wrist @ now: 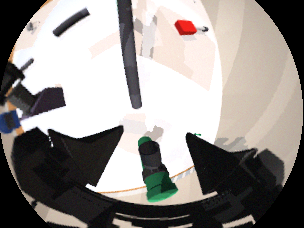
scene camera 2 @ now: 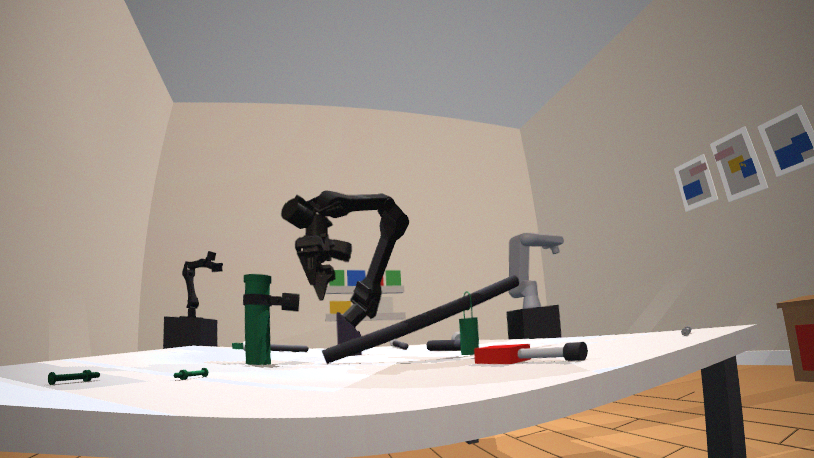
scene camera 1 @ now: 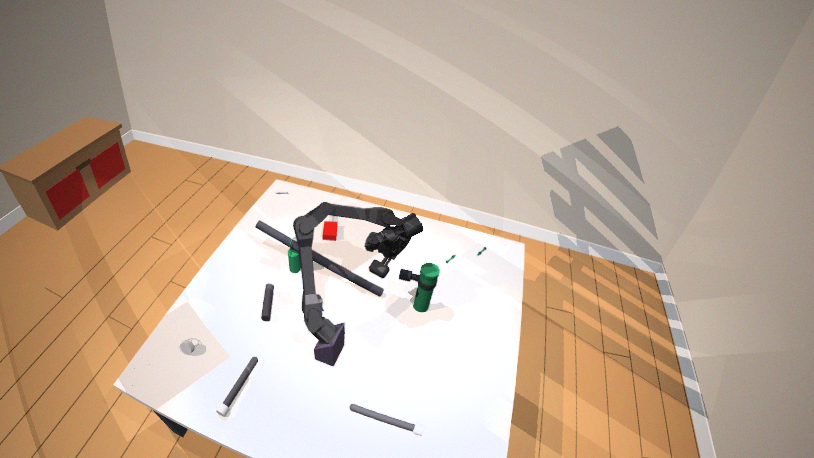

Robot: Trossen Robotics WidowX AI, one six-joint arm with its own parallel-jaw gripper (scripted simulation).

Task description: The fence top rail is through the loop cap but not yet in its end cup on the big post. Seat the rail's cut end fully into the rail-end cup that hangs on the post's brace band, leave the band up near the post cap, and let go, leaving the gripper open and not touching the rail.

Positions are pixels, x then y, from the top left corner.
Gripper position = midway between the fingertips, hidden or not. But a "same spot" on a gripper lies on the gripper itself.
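Scene:
My gripper is visible in scene camera 1 [389,264], in scene camera 2 and in the wrist view. On my gripper, [scene camera 2: 309,258] and [wrist: 214,175] are the same spot.

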